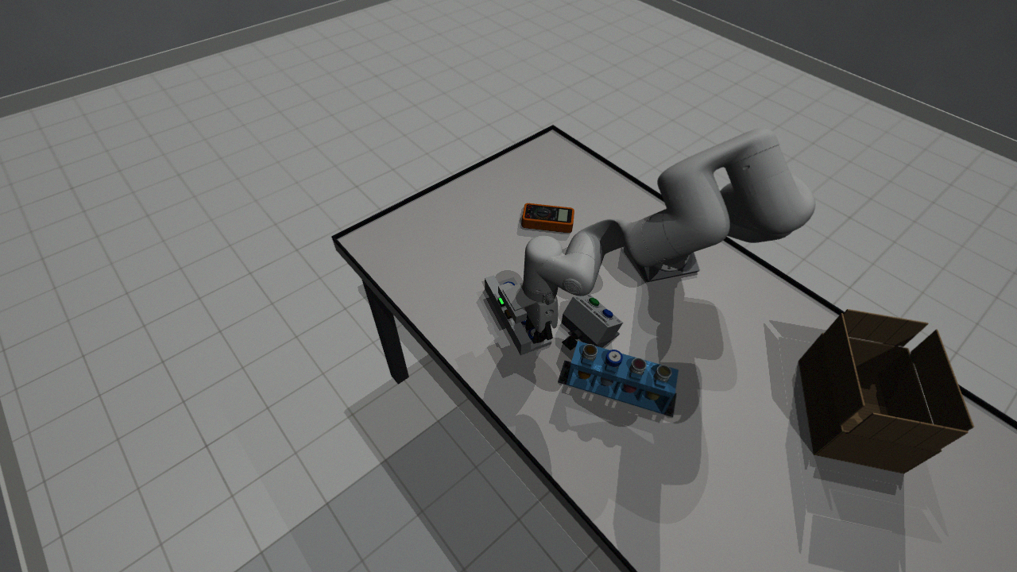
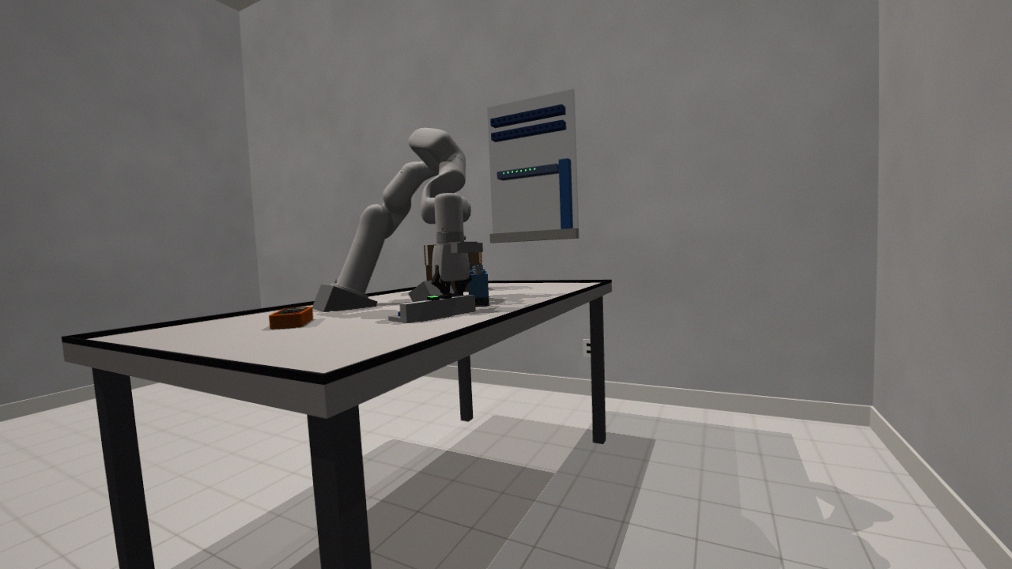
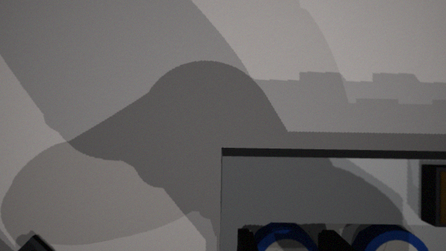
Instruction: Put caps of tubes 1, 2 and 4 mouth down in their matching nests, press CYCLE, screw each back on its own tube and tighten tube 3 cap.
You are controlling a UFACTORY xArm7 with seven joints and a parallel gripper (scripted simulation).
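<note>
My gripper is now 50 mm to the left of the cap 2 and 20 mm above it. The rest, counted from my hand: cap 1 (20 mm below); then key housing (140 mm behind, 40 mm to the left, 20 mm above); then green key (150 mm behind, 30 mm above, 20 mm to the left).
</note>
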